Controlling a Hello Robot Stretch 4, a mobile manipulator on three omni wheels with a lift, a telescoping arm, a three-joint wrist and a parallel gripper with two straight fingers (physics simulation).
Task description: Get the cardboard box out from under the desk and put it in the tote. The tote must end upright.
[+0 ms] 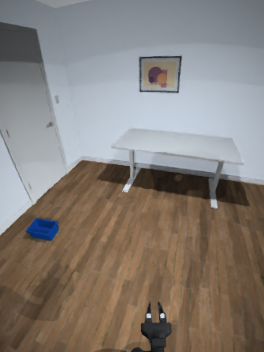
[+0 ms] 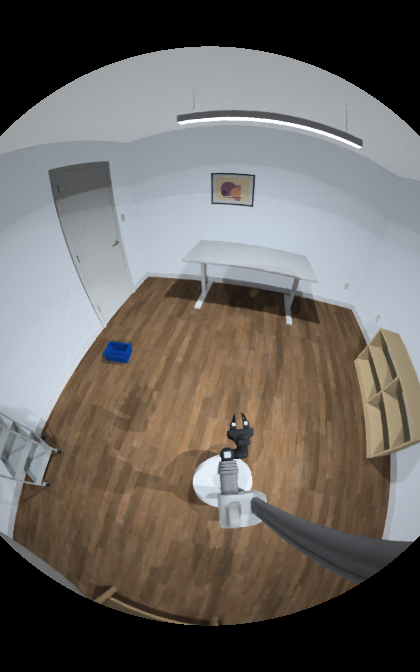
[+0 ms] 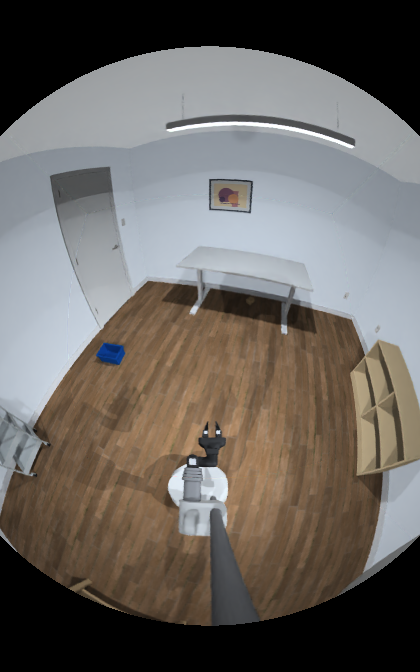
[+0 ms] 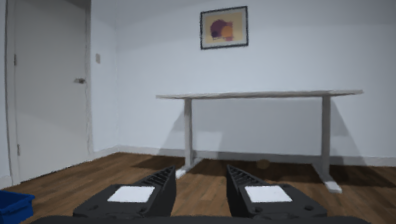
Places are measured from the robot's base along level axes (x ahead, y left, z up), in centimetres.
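Where they show: gripper, fingertip midpoint: [image 1: 154, 302] [image 2: 237, 412] [image 4: 201, 180].
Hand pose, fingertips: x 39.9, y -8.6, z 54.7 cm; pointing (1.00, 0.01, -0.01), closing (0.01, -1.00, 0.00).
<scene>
Things, the pixels of their centre, and the offset from my fingertips. "spot": a spot on its surface instead.
- blue tote, body centre: [image 2: 117, 352] [image 1: 43, 229] dz -51.4, dx +84.5, dy +115.8 cm
- grey cart, surface spot: [image 2: 25, 435] spot: dz -14.0, dx -34.1, dy +170.7 cm
A small brown shape [image 1: 178, 177] [image 2: 253, 293] [image 3: 250, 300] [image 4: 263, 164], likely the cardboard box, lies in shadow on the floor under the white desk [image 1: 175, 143] [image 2: 250, 257] [image 3: 245, 263] [image 4: 260, 94], between its legs and toward the wall; its details are too dim to tell. The blue tote [image 1: 43, 229] [image 2: 118, 352] [image 3: 110, 354] [image 4: 15, 206] stands upright on the floor at the left, and looks empty. My gripper [image 1: 155, 304] [image 2: 239, 416] [image 3: 211, 425] [image 4: 201, 180] is open and empty, pointing toward the desk and well short of it.
A wooden shelf unit [image 2: 407, 372] [image 3: 404, 385] stands along the right wall. A grey cart [image 2: 25, 435] [image 3: 22, 426] stands at the left wall. A door [image 1: 32, 115] [image 2: 92, 240] [image 3: 92, 245] [image 4: 50, 80] is left of the desk. Part of a wooden piece shows at the bottom left.
</scene>
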